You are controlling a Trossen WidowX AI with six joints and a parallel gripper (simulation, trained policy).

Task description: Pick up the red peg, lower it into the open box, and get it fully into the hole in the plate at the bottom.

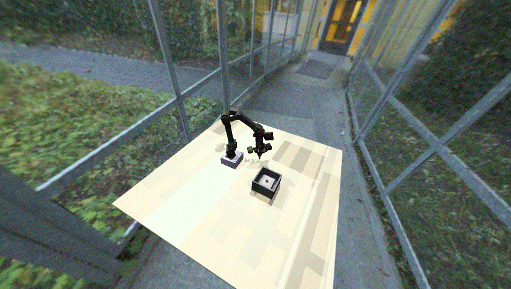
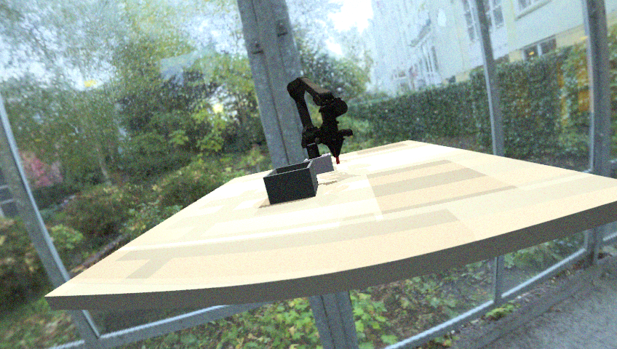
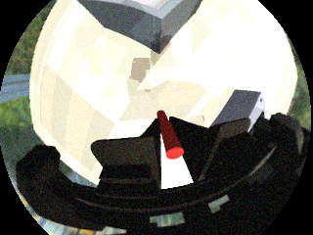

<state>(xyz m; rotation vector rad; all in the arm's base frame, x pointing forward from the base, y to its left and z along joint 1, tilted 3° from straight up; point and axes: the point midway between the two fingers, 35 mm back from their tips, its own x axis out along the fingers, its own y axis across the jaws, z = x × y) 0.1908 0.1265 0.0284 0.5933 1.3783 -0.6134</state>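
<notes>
Right now the pale plate is 160 mm to the right of my gripper tip, 160 mm ahead of it and 40 mm below it. From my gripper tip the other things lie so: dark box: 160 mm to the right, 160 mm ahead, 50 mm below; red peg: 10 mm above.
</notes>
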